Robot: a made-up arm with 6 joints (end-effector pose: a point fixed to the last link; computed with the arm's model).
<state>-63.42 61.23 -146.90 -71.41 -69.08 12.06</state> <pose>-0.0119 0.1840 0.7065 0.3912 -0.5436 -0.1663 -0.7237</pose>
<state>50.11 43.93 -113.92 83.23 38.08 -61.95</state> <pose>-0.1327 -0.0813 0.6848 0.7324 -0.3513 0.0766 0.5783</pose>
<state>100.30 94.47 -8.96 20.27 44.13 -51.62</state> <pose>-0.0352 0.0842 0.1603 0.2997 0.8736 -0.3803 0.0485</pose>
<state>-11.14 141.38 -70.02 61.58 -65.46 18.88</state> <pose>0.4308 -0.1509 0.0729 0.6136 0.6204 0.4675 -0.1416</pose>
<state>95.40 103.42 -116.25 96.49 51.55 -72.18</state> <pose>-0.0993 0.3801 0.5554 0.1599 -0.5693 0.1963 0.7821</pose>
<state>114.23 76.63 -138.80 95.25 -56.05 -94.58</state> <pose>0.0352 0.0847 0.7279 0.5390 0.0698 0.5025 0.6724</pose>
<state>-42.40 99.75 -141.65 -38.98 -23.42 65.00</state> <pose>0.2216 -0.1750 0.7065 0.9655 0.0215 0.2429 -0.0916</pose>
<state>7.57 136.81 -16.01 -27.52 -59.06 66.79</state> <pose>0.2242 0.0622 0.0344 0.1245 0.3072 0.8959 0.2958</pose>
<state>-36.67 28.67 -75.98 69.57 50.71 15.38</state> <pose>-0.0426 0.1050 0.5530 0.6834 0.1931 0.5429 0.4483</pose>
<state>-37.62 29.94 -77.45 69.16 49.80 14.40</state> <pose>-0.0379 0.1023 0.5603 0.6971 0.1945 0.5374 0.4328</pose>
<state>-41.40 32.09 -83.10 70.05 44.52 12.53</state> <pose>-0.0381 0.1048 0.5866 0.7565 0.1881 0.4857 0.3954</pose>
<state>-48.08 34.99 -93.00 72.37 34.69 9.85</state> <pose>-0.0463 0.1174 0.6280 0.8477 0.1657 0.3812 0.3297</pose>
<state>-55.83 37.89 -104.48 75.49 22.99 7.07</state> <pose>-0.0599 0.1428 0.6664 0.9262 0.1250 0.2512 0.2518</pose>
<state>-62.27 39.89 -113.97 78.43 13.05 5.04</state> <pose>-0.0707 0.1732 0.6883 0.9681 0.0794 0.1404 0.1919</pose>
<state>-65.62 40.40 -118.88 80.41 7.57 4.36</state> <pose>-0.0770 0.1955 0.6943 0.9811 0.0489 0.0801 0.1693</pose>
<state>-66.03 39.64 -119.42 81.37 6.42 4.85</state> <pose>-0.0815 0.2054 0.6918 0.9811 0.0391 0.0666 0.1772</pose>
